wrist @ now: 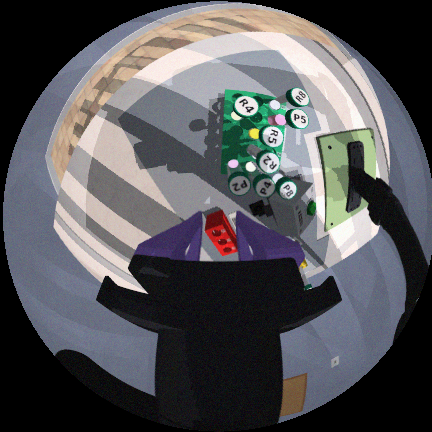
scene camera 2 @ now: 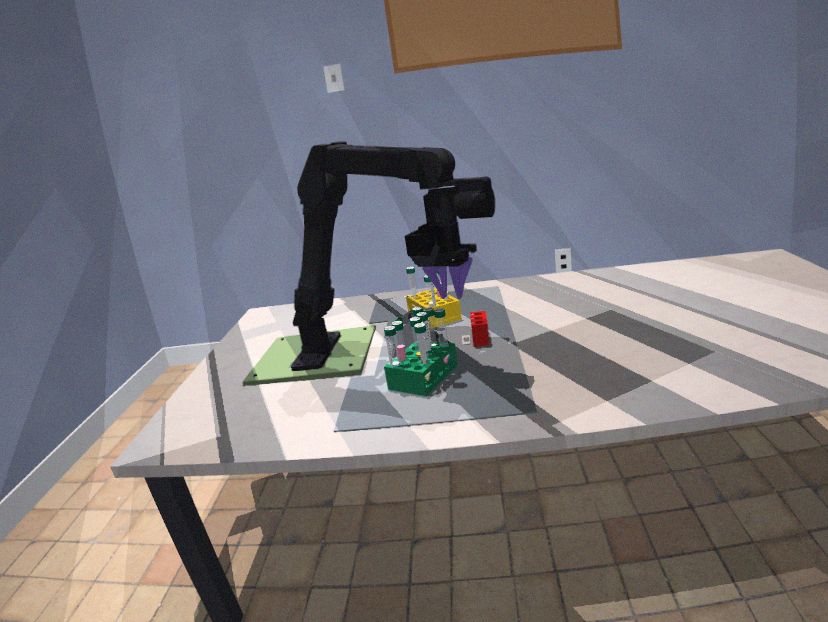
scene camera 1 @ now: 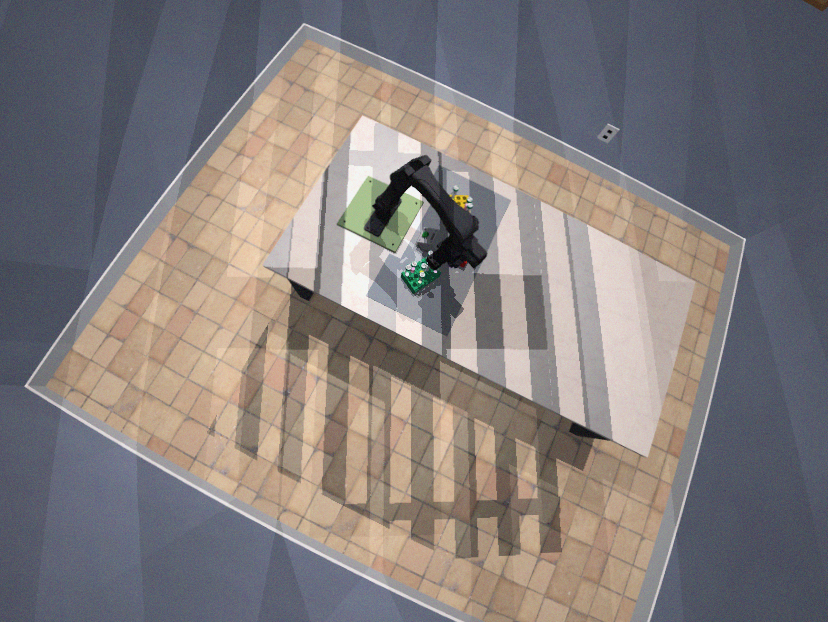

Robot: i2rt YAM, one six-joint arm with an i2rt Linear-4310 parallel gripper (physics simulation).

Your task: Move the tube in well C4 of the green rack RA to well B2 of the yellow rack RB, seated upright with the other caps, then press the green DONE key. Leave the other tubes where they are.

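Pixels of known places: gripper, fingertip midpoint: (wrist: 218, 216) (scene camera 2: 452, 298) (scene camera 1: 447, 262); arm's base, link origin: (wrist: 355, 177) (scene camera 2: 317, 351) (scene camera 1: 383, 214).
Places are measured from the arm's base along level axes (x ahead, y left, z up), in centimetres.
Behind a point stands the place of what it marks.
Observation:
The green rack RA (scene camera 1: 418, 286) {x 27.6, y -21.4, z 4.6 cm} (scene camera 2: 406, 379) {x 23.6, y -21.8, z 2.5 cm} (wrist: 230, 135) {x 29.2, y -16.6, z 4.5 cm} holds several upright tubes with green-rimmed caps, among them R4 (wrist: 246, 106) {x 27.2, y -19.1, z 12.1 cm}, R5 (wrist: 272, 136) {x 26.0, y -15.8, z 12.1 cm}, R2 (wrist: 268, 162) {x 27.2, y -13.6, z 12.1 cm} and P2 (wrist: 239, 184) {x 30.4, y -12.5, z 12.1 cm}; I cannot tell which is in C4. The yellow rack RB (scene camera 1: 460, 198) {x 24.5, y 21.1, z 4.3 cm} (scene camera 2: 449, 313) {x 30.5, y 11.5, z 1.9 cm} holds a few capped tubes, including one (scene camera 2: 410, 270) {x 21.7, y 18.5, z 11.7 cm} at the back; its well labels are unreadable. A sliver of it shows in the wrist view (wrist: 303, 263) {x 20.6, y 18.1, z 4.4 cm}. The green DONE key (scene camera 1: 425, 234) {x 20.0, y -2.0, z 6.6 cm} (wrist: 311, 208) {x 20.2, y -2.1, z 6.7 cm} is on a grey box. My gripper (scene camera 2: 451, 296) {x 33.1, y -11.0, z 13.7 cm} (wrist: 218, 216) {x 33.1, y -11.0, z 13.7 cm} is partly open and empty, above table height between the racks.
A small red rack (scene camera 1: 463, 264) {x 38.6, y -3.4, z 2.3 cm} (scene camera 2: 479, 331) {x 37.5, y -3.5, z 3.0 cm} (wrist: 216, 221) {x 37.0, y -3.5, z 3.1 cm} stands on the grey mat (scene camera 2: 374, 415) {x 18.1, y -29.0, z -0.5 cm}, seen between my fingertips in the wrist view. Short pink, yellow and white-topped items sit low in the green rack. The arm's base stands on a light green plate (scene camera 1: 358, 214) {x -8.6, y -5.2, z 0.1 cm} (scene camera 2: 267, 364) {x -11.0, y -4.8, z 0.0 cm} (wrist: 335, 200) {x 8.5, y 4.3, z 0.0 cm}.

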